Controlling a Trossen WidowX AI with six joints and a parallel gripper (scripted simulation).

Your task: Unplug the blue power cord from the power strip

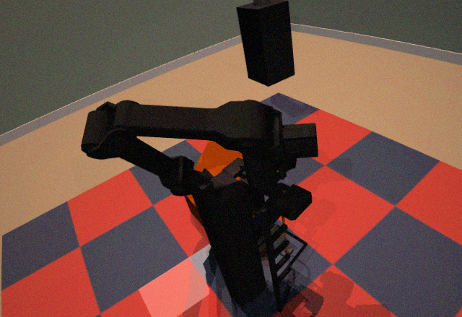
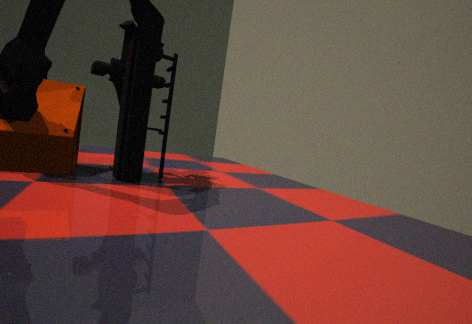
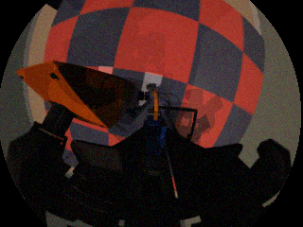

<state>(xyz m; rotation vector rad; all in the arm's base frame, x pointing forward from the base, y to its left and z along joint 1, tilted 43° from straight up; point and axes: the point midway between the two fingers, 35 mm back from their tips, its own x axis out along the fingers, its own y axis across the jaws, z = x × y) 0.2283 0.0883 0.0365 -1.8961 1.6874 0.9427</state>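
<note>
Now: gripper tip 3 cm to the left of the blue plug and 1 cm short of it.
</note>
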